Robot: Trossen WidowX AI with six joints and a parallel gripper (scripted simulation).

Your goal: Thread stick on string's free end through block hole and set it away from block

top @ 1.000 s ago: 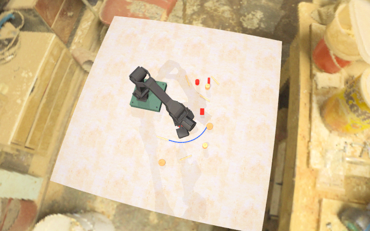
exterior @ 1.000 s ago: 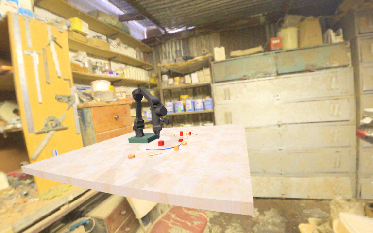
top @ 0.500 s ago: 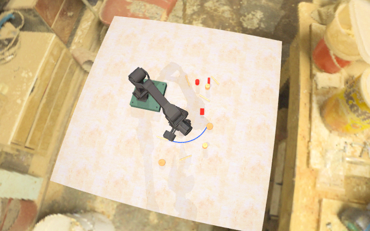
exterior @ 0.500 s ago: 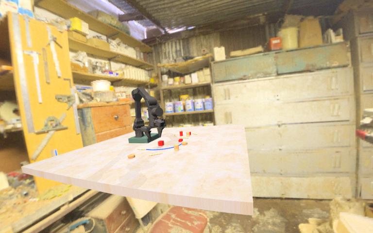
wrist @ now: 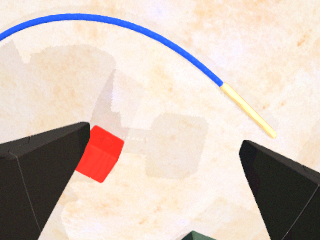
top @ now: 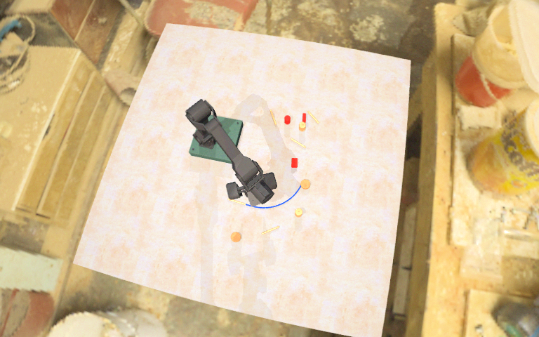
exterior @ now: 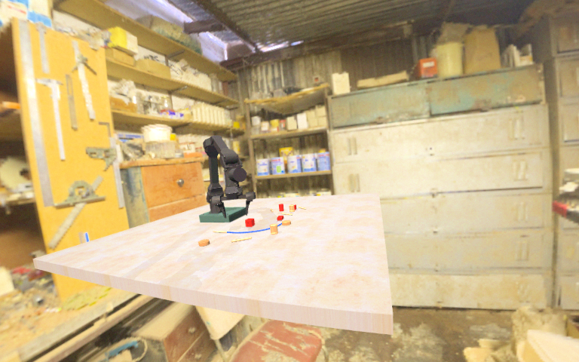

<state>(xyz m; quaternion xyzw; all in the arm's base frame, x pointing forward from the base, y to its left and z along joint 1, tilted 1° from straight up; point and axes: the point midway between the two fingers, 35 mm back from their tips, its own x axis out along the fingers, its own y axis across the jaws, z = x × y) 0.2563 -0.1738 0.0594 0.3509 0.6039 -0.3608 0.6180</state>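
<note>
My gripper tip is now 6 cm above the thin wooden stick, 5 cm past it and 4 cm to the left of it. From my gripper tip the other things lie so: red block 7 cm to the left, 4 cm below, 2 cm ahead; flat disc 18 cm to the right, 5 cm below, 2 cm behind; round wooden button 19 cm ahead, 10 cm to the left, 5 cm below.
</note>
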